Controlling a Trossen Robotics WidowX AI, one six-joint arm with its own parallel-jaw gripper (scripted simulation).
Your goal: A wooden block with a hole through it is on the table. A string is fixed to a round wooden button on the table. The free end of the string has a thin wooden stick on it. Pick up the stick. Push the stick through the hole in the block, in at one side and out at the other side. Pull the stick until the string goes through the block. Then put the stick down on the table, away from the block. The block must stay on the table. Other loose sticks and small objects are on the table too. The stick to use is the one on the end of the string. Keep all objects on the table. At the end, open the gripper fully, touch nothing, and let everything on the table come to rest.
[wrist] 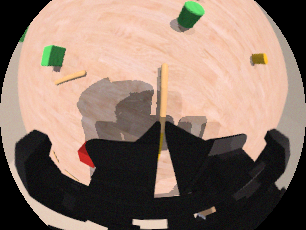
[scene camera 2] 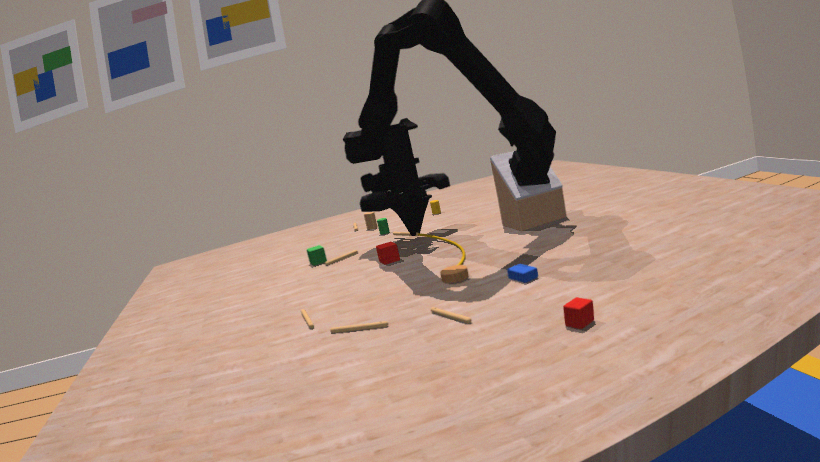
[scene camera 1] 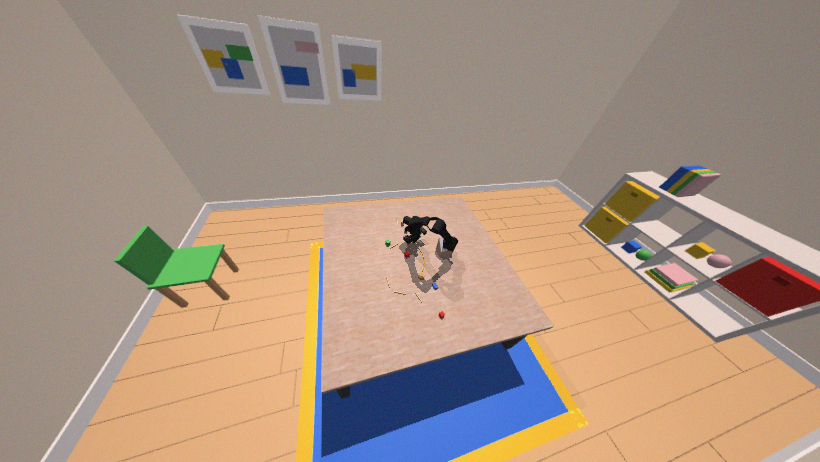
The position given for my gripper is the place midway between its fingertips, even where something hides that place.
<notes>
I see my gripper [scene camera 2: 415,234] and a red cube [scene camera 2: 578,313].
My gripper is seen too in the wrist view [wrist: 161,124].
</notes>
